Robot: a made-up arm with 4 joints. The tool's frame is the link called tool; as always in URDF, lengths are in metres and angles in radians.
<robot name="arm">
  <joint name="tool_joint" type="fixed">
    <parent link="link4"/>
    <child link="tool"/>
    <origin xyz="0.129 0.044 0.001" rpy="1.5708 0 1.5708"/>
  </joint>
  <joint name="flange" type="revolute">
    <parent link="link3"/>
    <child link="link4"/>
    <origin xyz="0.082 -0.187 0.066" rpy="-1.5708 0 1.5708"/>
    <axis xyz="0 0 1"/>
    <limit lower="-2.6" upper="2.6"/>
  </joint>
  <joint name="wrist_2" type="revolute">
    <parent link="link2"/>
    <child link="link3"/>
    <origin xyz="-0.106 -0.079 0.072" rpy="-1.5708 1.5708 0"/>
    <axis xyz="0 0 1"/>
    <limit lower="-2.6" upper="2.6"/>
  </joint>
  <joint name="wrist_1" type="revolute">
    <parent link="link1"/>
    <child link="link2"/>
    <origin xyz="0.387 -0.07 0.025" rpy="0 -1.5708 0"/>
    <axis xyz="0 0 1"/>
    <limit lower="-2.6" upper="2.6"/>
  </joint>
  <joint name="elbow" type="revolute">
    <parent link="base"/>
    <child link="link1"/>
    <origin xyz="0 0 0.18" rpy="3.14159 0 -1.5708"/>
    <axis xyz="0 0 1"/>
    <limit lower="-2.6" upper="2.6"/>
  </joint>
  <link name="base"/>
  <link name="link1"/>
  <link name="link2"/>
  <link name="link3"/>
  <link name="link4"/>
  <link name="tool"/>
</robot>
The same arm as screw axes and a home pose.
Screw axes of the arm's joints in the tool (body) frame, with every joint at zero. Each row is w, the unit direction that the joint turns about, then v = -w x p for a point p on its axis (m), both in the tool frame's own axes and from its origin. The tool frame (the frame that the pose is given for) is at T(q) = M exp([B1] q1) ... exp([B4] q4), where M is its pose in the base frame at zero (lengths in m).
B1 = (0.00001, 0, -1, -0.396, -0.127, 0)
B2 = (-0.000007, 1, 0, 0.048, 0, -0.057)
B3 = (-1, -0.000007, -0.00001, 0, -0.058, 0.081)
B4 = (-0.000007, 1, 0, 0.129, 0, -0.044)
M =
1 0.000007 0.00001 0.127
-0.000007 1 0 -0.396
-0.00001 0 1 0.203
0 0 0 1
Joint limits (deg, base to tool): -148.97..148.97 -148.97..148.97 -148.97..148.97 -148.97..148.97

